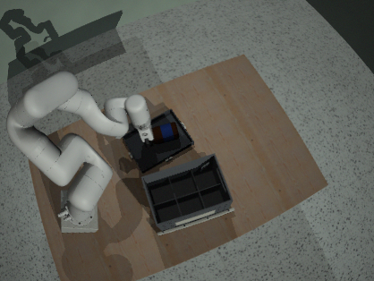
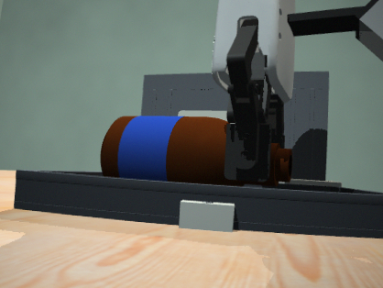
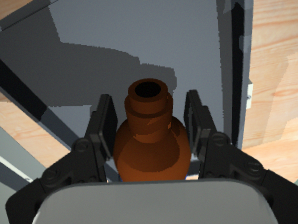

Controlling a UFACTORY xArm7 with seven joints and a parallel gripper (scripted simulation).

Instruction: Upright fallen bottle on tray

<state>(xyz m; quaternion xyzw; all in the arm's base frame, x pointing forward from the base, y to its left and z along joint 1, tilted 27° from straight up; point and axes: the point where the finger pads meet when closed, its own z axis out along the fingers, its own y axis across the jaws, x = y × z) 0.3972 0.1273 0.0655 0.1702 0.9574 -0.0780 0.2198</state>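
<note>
My gripper is now 30 mm short of the tray, 30 mm above it and 20 mm to the left of it. Round my hand: dark crate: 300 mm to the right, 40 mm above, 30 mm behind; bottle: 50 mm ahead, 20 mm to the right.
</note>
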